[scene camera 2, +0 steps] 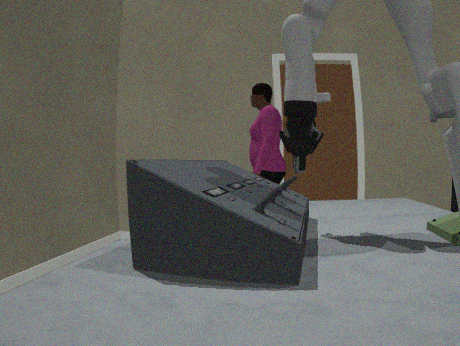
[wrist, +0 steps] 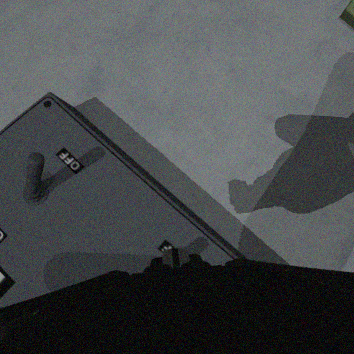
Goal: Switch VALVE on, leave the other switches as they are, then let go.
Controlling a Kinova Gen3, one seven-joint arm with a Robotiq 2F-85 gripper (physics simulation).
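Places are measured from the arm's base along level axes (x down, y right, z back), in centimetres.
Pixels of known places: gripper, fingertip midpoint: [scene camera 2: 298, 172] [wrist: 175, 264].
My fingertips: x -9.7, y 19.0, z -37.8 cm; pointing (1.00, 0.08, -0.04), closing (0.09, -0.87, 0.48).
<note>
Behind a point stands the place of what it marks.
A dark grey sloped switch box [scene camera 2: 210, 240] @(x -1.7, y -7.7, z -57.0 cm) [wrist: 110, 220] @(x -3.7, y 25.0, z -38.5 cm) stands on the table. In the scene view a lever [scene camera 2: 274, 196] @(x -7.1, y -3.8, z -47.6 cm) sticks up from its sloping face; other levers may be hidden behind it. In the wrist view one lever [wrist: 34, 175] @(x -7.7, y 30.6, z -37.0 cm) stands beside an OFF label [wrist: 69, 160] @(x -3.2, y 30.5, z -35.4 cm). Another small label [wrist: 165, 246] @(x -3.2, y 20.0, z -38.7 cm) is mostly covered by the fingers. The name plates are too small or cut off to read, so I cannot tell which switch is VALVE. My gripper [scene camera 2: 299, 169] @(x -9.7, y 19.0, z -37.8 cm) [wrist: 175, 264] @(x -9.7, y 19.0, z -37.8 cm) is shut and empty, pointing down over the box's low side, near the raised lever's tip in the scene view.
A green block [scene camera 2: 444, 227] @(x 2.2, y 3.0, z -8.1 cm) [wrist: 349, 17] @(x 3.1, y 10.0, z -7.0 cm) lies on the table [scene camera 2: 200, 315] @(x 4.2, y -18.2, z -58.0 cm) at the right. A person in a pink top [scene camera 2: 267, 137] stands behind the box, before a brown door [scene camera 2: 330, 135]. Another arm-like grey part [scene camera 2: 442, 92] hangs at the right. Shadows cross the table.
</note>
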